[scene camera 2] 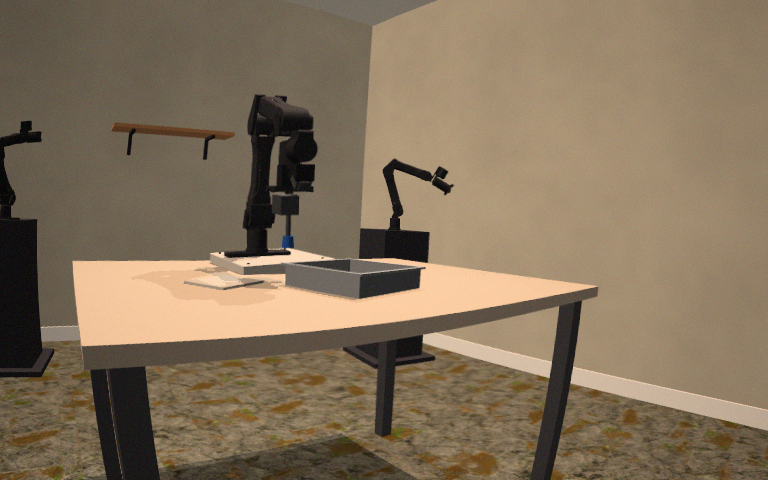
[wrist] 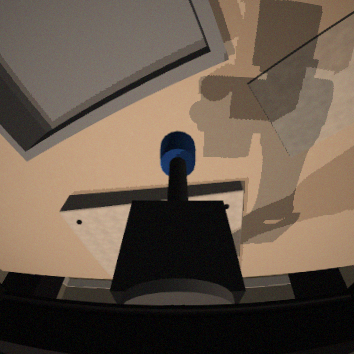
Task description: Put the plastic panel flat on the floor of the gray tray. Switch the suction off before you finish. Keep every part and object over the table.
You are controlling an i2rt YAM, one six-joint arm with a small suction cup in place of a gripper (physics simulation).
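Places are measured from the arm's base along level axes (x left, y up, z ahead), in metres.
Where they show: hand at its tool point: (scene camera 2: 287, 247) (wrist: 177, 146); arm's base at its link origin: (scene camera 2: 257, 254).
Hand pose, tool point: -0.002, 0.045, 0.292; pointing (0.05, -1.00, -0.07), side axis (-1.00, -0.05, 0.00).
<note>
Things, the pixels of their top centre, and the offset from my tool point, as dx, dy, dz. Level surfaces: height alone.
- plastic panel at its top centre: (wrist: 334, 86) (scene camera 2: 224, 280) -0.167, -0.073, +0.041
- gray tray at its top centre: (scene camera 2: 354, 265) +0.120, -0.029, +0.115
- table at its surface level: dy -0.079
The plastic panel (scene camera 2: 225, 280) (wrist: 320, 95) is a thin, pale, see-through sheet lying flat on the table, left of the tray in the scene view and at the upper right in the wrist view. The gray tray (scene camera 2: 322, 281) (wrist: 120, 104) stands on the table; its floor shows bare at the upper left of the wrist view. My suction gripper (scene camera 2: 287, 242) (wrist: 178, 154) has a blue cup pointing down, above the area by the base plate, beside the tray and apart from the panel. It holds nothing, so it is open.
The white base plate (scene camera 2: 263, 261) (wrist: 97, 227) carries the arm. The arm's shadow falls across part of the panel and the table (scene camera 2: 186, 322) (wrist: 125, 165). Two other arms on dark pedestals (scene camera 2: 16, 283) (scene camera 2: 373, 243) stand behind, and a wooden shelf (scene camera 2: 172, 131) hangs on the wall.
</note>
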